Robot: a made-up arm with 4 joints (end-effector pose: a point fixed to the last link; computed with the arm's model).
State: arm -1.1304 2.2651 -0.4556 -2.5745
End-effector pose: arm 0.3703 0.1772 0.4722 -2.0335 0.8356 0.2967
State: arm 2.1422 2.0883 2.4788 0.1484
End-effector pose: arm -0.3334 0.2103 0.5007 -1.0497 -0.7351 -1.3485
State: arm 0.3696 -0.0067 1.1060 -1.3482
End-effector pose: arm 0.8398 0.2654 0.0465 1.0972 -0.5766 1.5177
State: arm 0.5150 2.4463 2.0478 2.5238
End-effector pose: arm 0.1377 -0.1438 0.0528 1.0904 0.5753 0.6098
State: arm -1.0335 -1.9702 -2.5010 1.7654
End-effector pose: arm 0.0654 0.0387 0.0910 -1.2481 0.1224 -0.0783
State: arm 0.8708 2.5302 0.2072 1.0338
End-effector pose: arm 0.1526 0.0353 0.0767 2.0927 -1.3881 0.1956
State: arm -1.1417 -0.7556 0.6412 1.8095
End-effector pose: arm 0.1840 -0.2808 0.0780 -0.4989 -1.3141 2.7381
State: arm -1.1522 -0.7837 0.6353 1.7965
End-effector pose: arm 0.1787 -0.2827 0.0740 -0.4888 -1.3392 2.7225
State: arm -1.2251 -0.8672 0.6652 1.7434
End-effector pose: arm 0.1390 -0.2947 0.0602 -0.5580 -1.3896 2.6185
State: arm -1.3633 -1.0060 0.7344 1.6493
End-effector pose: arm 0.0627 -0.3011 0.0364 -0.7224 -1.4323 2.4172
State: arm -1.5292 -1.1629 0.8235 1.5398
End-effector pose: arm -0.0229 -0.2805 0.0104 -0.9315 -1.4181 2.1711
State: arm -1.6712 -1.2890 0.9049 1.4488
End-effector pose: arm -0.0838 -0.2410 -0.0081 -1.1061 -1.3531 1.9602
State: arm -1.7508 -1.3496 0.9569 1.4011
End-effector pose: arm -0.1107 -0.2123 -0.0163 -1.2011 -1.2893 1.8441
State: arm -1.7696 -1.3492 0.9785 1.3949
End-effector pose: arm -0.1161 -0.2058 -0.0177 -1.2289 -1.2555 1.8195
